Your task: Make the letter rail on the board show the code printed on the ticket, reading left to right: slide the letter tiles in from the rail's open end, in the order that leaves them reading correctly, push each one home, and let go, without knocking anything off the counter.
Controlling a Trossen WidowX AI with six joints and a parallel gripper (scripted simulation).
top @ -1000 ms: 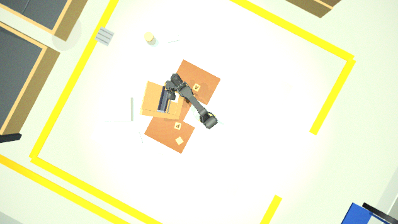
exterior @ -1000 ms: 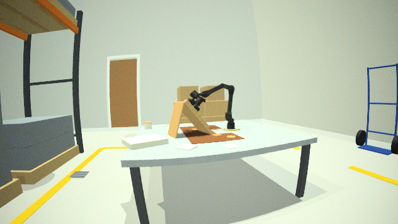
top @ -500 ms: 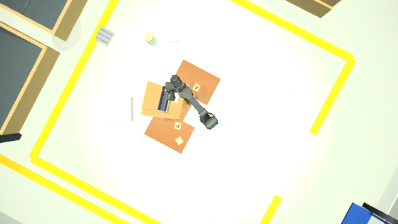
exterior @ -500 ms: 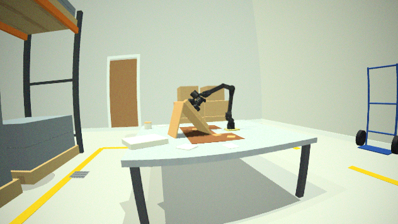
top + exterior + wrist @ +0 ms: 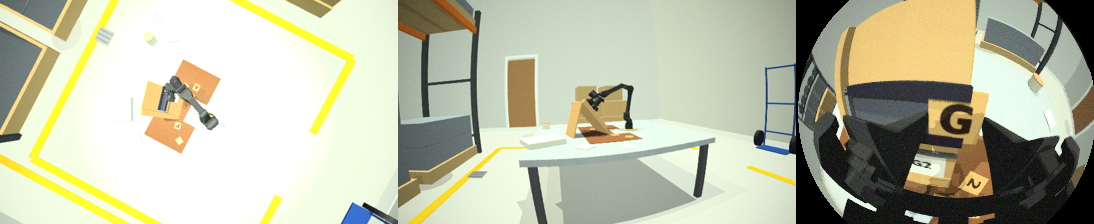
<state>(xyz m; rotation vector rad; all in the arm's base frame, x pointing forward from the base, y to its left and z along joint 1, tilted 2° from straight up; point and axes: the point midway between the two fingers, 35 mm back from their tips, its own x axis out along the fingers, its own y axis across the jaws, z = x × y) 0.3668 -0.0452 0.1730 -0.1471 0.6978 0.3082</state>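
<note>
The white ticket lies 70 mm behind my gripper tip, 20 mm to the left of it and 80 mm below it. From my gripper tip the other things lie so: letter tile right at my gripper tip; small cup 400 mm ahead, 300 mm to the right, 130 mm below; brown mat 190 mm behind, 60 mm to the left, 160 mm below.
</note>
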